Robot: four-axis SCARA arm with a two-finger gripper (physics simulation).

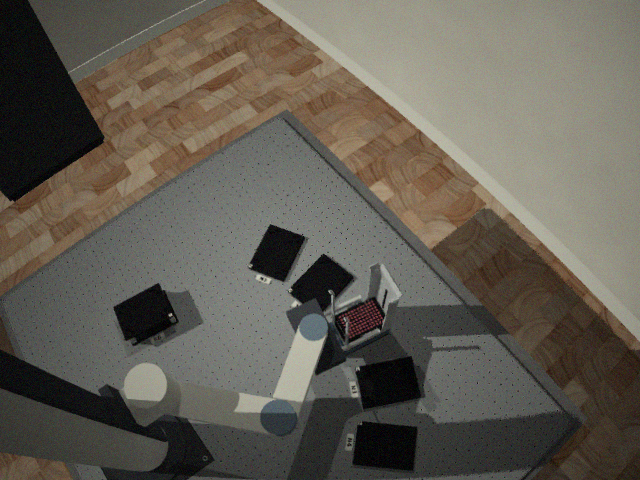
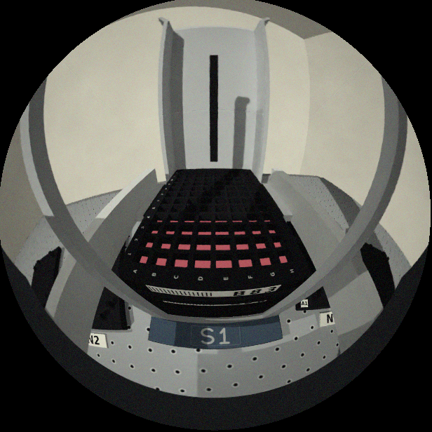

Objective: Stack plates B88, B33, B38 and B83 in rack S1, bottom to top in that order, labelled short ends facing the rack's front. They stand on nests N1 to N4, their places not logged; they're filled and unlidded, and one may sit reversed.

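Seen in the pictures: gripper, between the fingertips: (image 1: 370, 314); arm's base, origin of its link: (image 1: 146, 446).
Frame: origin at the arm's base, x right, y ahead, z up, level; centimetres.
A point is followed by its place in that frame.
Observation:
Plate B83 (image 1: 360, 319) {x 9.7, y 69.9, z 11.9 cm} (image 2: 215, 245), black with pink-red wells, is level inside rack S1 (image 1: 391, 290) {x 12.7, y 76.2, z 28.6 cm} (image 2: 195, 100), between its tall back wall and front posts. Its B83 label faces the rack's blue S1 front strip (image 2: 216, 336). My gripper (image 1: 360, 318) {x 10.2, y 72.8, z 12.4 cm} (image 2: 213, 176) is shut on plate B83 by its long sides. What lies beneath it in the rack, and whether it rests on that, is hidden. Plates B88, B33 and B38 cannot be made out. Black nests N1 (image 1: 277, 253) {x -25.2, y 65.9, z 2.4 cm}, N2 (image 1: 317, 281) {x -9.9, y 69.9, z 2.5 cm} (image 2: 111, 312), N3 (image 1: 387, 382) {x 26.7, y 66.2, z 2.4 cm} and N4 (image 1: 385, 445) {x 40.0, y 54.5, z 2.5 cm} show no plates.
The nests stand close on both sides of the rack, on the grey perforated table (image 1: 217, 222) {x -47.5, y 57.1, z 1.3 cm}. A separate black block (image 1: 145, 313) {x -31.4, y 22.0, z 7.3 cm} with a small white tag stands at the left. The arm's pale links (image 1: 297, 366) {x 12.4, y 47.7, z 23.6 cm} reach in from the lower left. The rack's upright posts rise beside the gripper.

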